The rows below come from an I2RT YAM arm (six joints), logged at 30 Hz.
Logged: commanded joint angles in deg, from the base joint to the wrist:
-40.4 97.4 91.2 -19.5 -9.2 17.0
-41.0 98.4 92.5 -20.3 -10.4 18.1
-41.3 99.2 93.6 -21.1 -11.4 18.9
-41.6 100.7 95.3 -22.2 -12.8 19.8
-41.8 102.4 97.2 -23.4 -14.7 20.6
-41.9 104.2 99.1 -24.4 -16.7 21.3
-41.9 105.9 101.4 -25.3 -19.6 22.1
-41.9 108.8 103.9 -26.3 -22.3 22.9
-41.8 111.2 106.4 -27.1 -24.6 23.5
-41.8 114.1 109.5 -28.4 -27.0 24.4
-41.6 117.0 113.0 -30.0 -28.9 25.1
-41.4 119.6 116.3 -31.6 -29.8 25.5
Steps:
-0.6 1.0 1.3 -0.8 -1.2 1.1
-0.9 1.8 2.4 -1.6 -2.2 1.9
-1.2 3.3 4.1 -2.7 -3.6 2.8
-1.4 5.0 6.0 -3.9 -5.5 3.6
-1.5 6.8 7.9 -4.9 -7.5 4.3
-1.5 8.5 10.2 -5.8 -10.4 5.1
-1.5 11.4 12.7 -6.8 -13.1 5.9
-1.4 13.8 15.2 -7.6 -15.4 6.5
-1.4 16.7 18.3 -8.9 -17.8 7.4
-1.2 19.6 21.8 -10.5 -19.7 8.1
-1.0 22.2 25.1 -12.1 -20.6 8.5

